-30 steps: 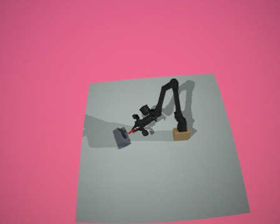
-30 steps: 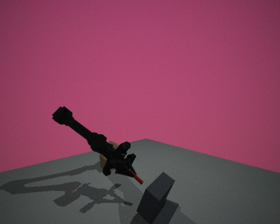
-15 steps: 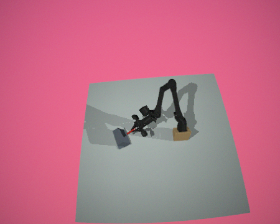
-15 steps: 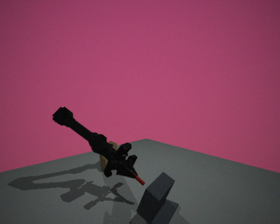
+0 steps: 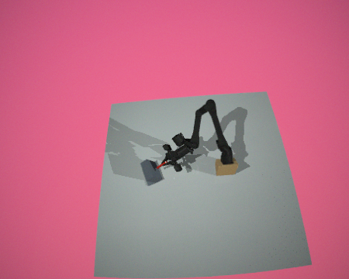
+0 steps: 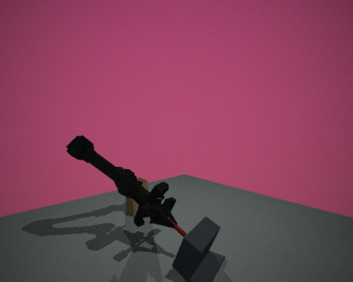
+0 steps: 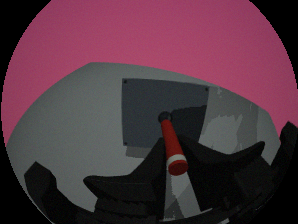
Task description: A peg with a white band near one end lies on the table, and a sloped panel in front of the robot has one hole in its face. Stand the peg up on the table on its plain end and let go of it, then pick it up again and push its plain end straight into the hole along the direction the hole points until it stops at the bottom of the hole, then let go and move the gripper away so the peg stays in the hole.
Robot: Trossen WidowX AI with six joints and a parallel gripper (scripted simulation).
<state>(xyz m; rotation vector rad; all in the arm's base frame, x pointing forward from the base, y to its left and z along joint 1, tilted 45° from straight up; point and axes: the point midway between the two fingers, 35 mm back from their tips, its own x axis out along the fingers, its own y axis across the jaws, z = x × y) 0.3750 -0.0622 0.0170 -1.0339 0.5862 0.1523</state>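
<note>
The grey sloped panel lies 80 mm ahead of my gripper tip, 40 mm below it and 20 mm to the left of it. From my gripper tip the other things lie so: red peg: 10 mm behind, 10 mm above.
</note>
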